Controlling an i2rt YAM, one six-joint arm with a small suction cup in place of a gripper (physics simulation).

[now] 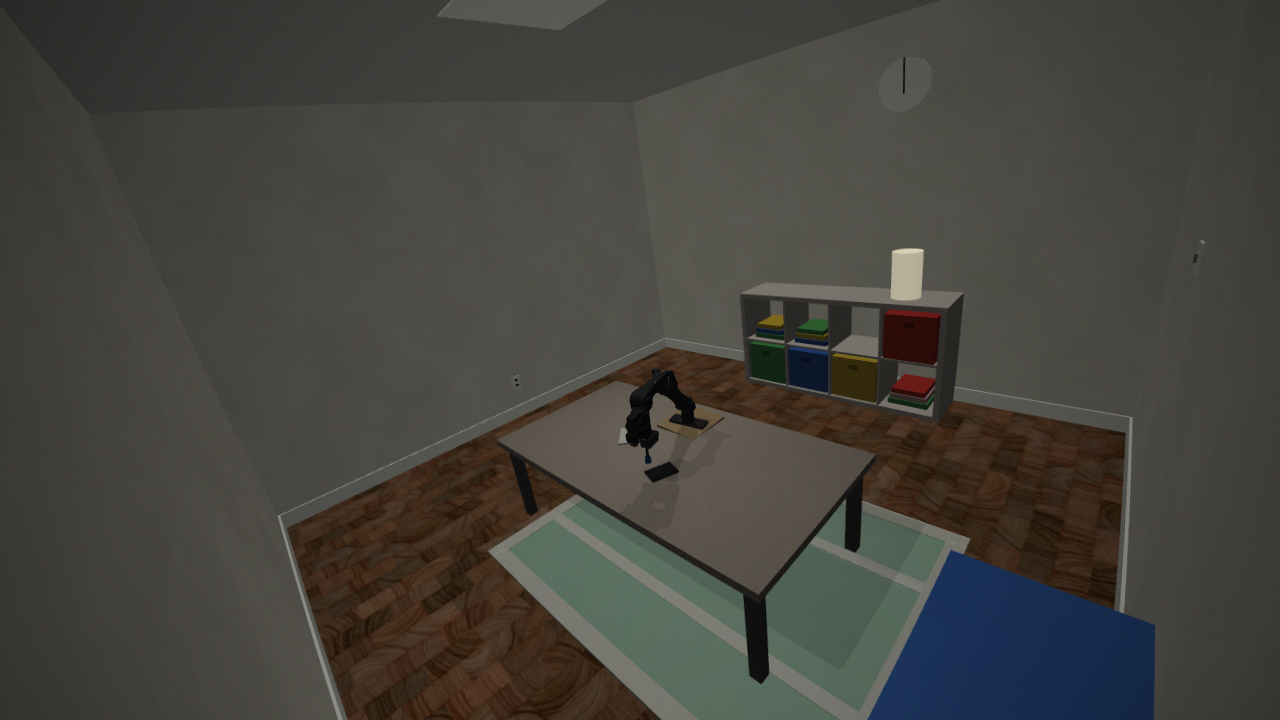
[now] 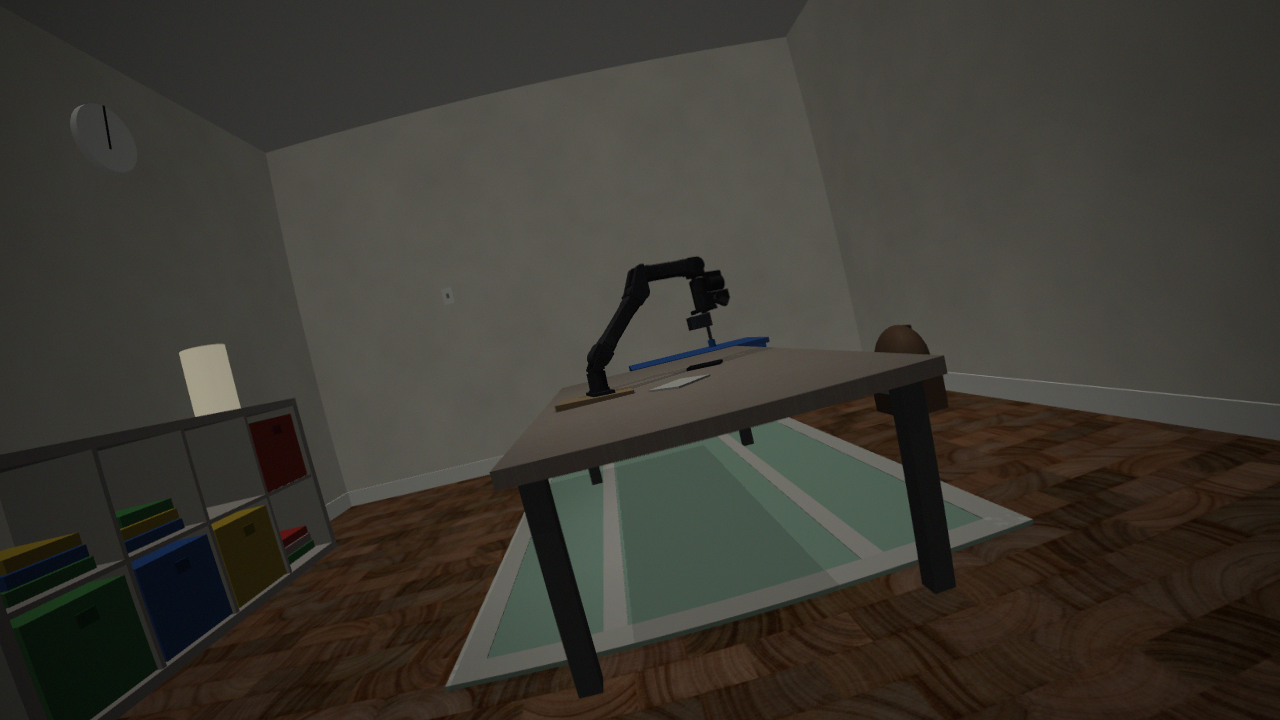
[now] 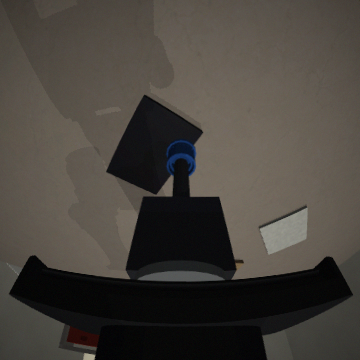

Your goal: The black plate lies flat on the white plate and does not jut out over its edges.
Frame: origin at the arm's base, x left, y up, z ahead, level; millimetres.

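Seen in the pictures: hand, tool point: (image 1: 648,461) (image 2: 712,346) (image 3: 180,151); arm's base, link origin: (image 1: 688,422) (image 2: 600,394).
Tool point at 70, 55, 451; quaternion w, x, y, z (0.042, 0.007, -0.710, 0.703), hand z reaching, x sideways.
Note:
Pixels of each thing's top centre, then the offset from my tool point to it, as dx, dy, dz. Level surfaces: height alone.
- black plate, top centre: (image 3: 149,152) (image 2: 704,363) (image 1: 661,470) +37, -56, -32
- grey table, surface height: dy -65
- white plate, top centre: (image 3: 285,234) (image 2: 679,382) (image 1: 631,434) -287, -59, -241
The black plate (image 3: 150,146) (image 1: 660,470) (image 2: 705,363) is a flat dark rectangle lying on the grey table (image 1: 760,502) (image 2: 716,403) (image 3: 268,107). The white plate (image 3: 284,231) (image 2: 680,382) (image 1: 622,436) is a small pale square lying flat, apart from the black one and nearer the arm's base. My suction cup (image 3: 181,158) (image 1: 649,459) (image 2: 710,340) is blue and hangs above the black plate's edge, clear of it. Nothing hangs from the cup.
The arm's base stands on a thin tan board (image 1: 706,425) (image 2: 582,400) at the table's far side. A shelf unit (image 1: 850,293) (image 2: 53,445) with coloured bins stands by the wall. A green rug (image 1: 626,609) lies under the table.

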